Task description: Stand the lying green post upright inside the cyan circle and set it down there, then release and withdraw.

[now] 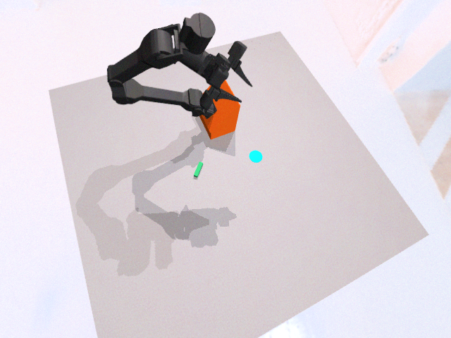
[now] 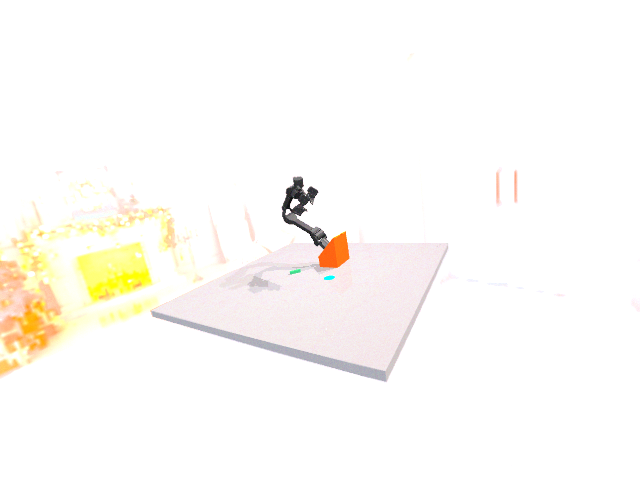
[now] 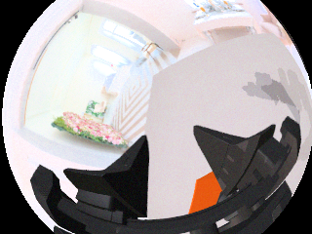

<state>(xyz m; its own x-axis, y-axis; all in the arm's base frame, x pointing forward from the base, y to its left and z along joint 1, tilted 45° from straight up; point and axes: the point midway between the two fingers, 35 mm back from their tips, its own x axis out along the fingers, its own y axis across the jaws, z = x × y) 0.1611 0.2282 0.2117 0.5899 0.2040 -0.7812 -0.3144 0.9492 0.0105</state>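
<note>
My gripper tip is 380 mm above the green post, 170 mm to the left of it and 20 mm short of it. Round my gripper tip: cyan circle: 390 mm below, 90 mm to the left, 50 mm ahead.
</note>
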